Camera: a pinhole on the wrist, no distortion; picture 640 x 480 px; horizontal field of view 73.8 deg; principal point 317.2 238.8 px. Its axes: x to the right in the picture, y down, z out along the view. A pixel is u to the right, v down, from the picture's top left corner.
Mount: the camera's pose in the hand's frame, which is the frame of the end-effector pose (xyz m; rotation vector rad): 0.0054 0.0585 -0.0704 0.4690 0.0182 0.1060
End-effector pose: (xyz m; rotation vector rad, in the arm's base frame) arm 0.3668 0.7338 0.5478 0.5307 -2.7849 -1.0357
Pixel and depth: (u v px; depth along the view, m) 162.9 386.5 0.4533
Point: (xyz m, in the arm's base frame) 0.4226 1.0195 0.2274
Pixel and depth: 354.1 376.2 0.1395
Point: 0.3215 0.7982 0.5153
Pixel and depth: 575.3 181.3 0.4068
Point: 0.0913 0.6946 0.2459
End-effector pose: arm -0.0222 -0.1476 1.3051 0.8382 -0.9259 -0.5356
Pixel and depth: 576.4 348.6 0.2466
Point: -0.0940 -0.3201 1.4561
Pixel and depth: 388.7 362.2 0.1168
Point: -0.0489 -0.1639 1.3650
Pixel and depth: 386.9 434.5 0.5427
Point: -0.4250 -0.3939 1.5605
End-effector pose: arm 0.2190 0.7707 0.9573 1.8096 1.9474 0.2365
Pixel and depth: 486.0 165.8 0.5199
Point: 0.1637 0.9123 0.4941
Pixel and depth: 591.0 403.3 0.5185
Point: 0.4618 1.0152 0.4751
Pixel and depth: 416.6 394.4 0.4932
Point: 0.4252 0.8073 0.5386
